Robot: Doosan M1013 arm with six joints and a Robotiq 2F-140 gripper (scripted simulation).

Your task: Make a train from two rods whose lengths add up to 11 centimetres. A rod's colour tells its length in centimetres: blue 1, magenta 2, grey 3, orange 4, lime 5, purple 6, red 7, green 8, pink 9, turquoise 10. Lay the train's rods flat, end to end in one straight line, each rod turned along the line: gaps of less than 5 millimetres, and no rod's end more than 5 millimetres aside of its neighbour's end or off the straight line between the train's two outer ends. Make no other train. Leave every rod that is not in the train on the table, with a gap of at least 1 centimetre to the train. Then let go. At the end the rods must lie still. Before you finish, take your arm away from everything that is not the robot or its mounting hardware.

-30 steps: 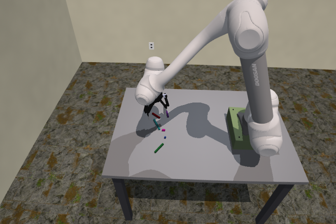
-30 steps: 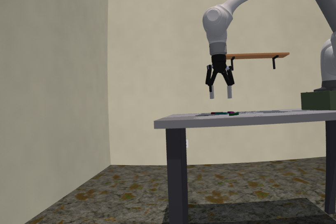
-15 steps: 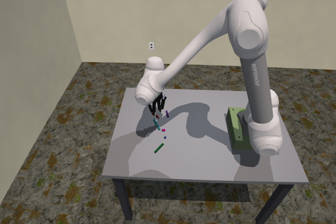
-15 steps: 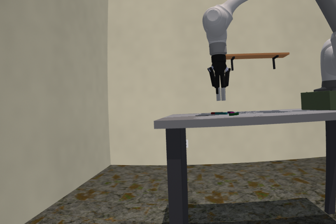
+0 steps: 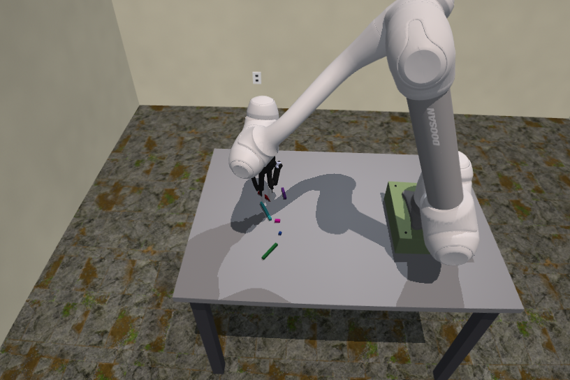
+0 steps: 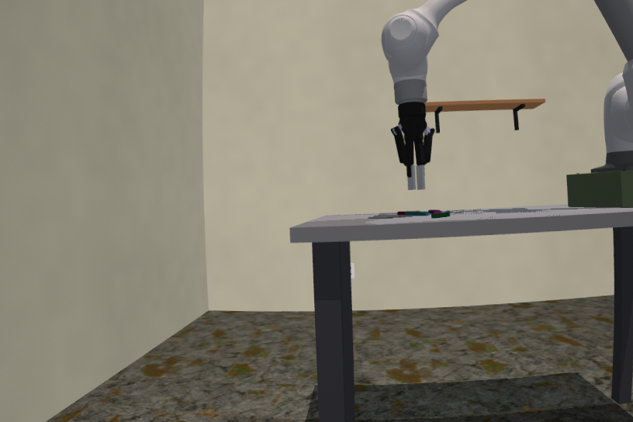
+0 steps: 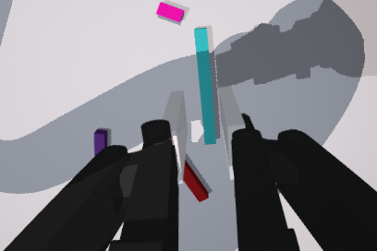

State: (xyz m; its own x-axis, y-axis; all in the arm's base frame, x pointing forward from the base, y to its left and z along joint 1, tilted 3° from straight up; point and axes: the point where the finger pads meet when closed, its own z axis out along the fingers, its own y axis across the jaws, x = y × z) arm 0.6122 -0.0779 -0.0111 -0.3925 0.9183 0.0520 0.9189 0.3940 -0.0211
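Now: the turquoise rod 100 mm below my hand. Also, from my hand: magenta rod 40 mm behind, 50 mm to the left, 100 mm below; then purple rod 70 mm behind, 100 mm to the right, 100 mm below; then red rod 10 mm ahead, 80 mm to the right, 100 mm below.
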